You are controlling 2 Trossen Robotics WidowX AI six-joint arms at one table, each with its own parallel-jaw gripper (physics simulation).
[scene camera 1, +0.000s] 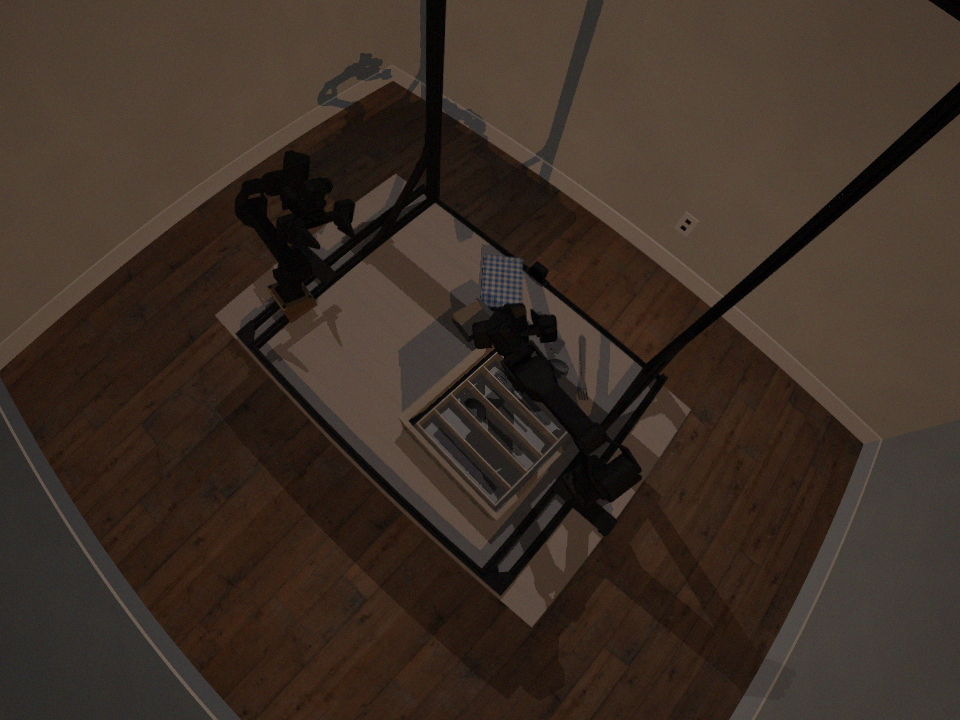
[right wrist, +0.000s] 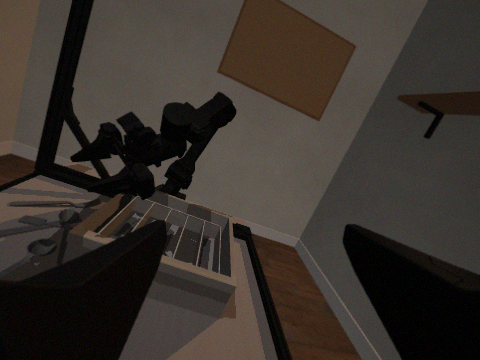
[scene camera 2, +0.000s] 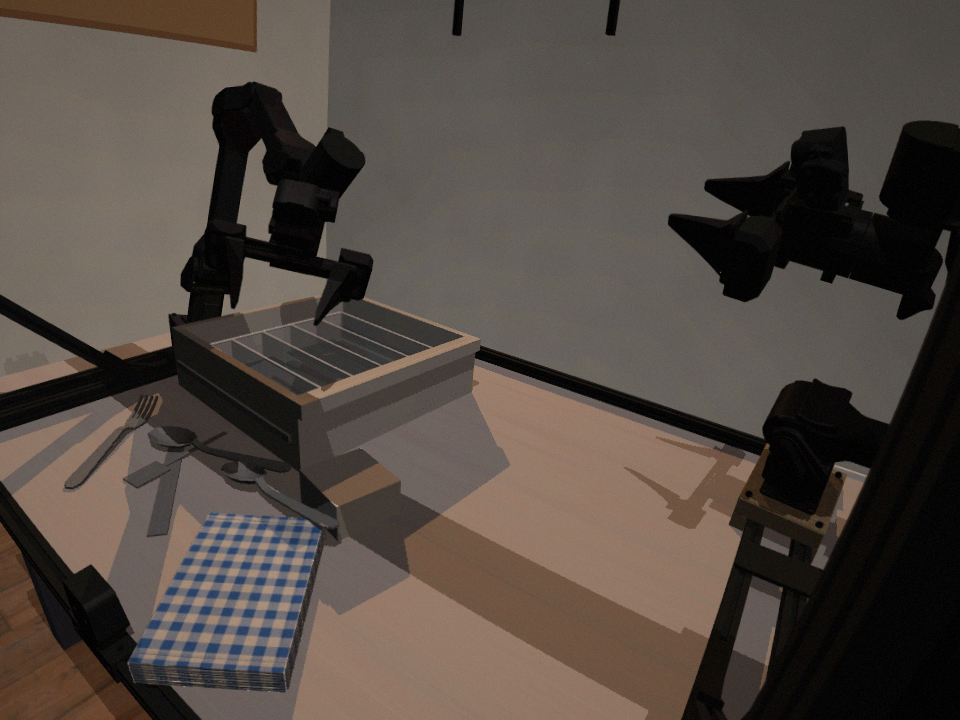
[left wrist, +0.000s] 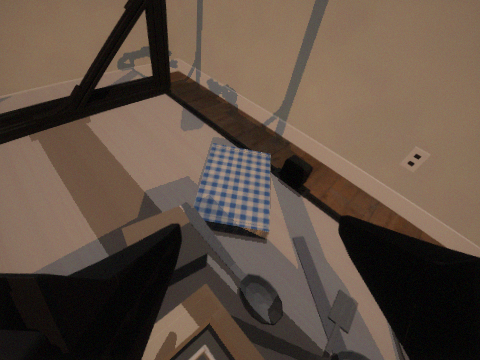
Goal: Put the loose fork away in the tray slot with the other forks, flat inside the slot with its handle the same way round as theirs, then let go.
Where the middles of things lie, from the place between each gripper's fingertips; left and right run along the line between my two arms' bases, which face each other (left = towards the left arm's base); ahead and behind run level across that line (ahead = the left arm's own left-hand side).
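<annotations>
My left gripper: 180 mm above small pale block [scene camera 2: 355, 489], 10 mm past it, 100 mm to the left of it. From my left hand: blue checked cloth [scene camera 1: 502, 277] 190 mm below, 100 mm to the right, 170 mm behind; wooden cutlery tray [scene camera 1: 505, 469] 170 mm below, 110 mm to the left, 220 mm ahead.
My right hand: 340 mm above small pale block, 270 mm to the right of it, 160 mm past it. From my right hand: blue checked cloth 350 mm below, 280 mm to the left, 320 mm behind; wooden cutlery tray 330 mm below, 480 mm to the left, 70 mm ahead.
</annotations>
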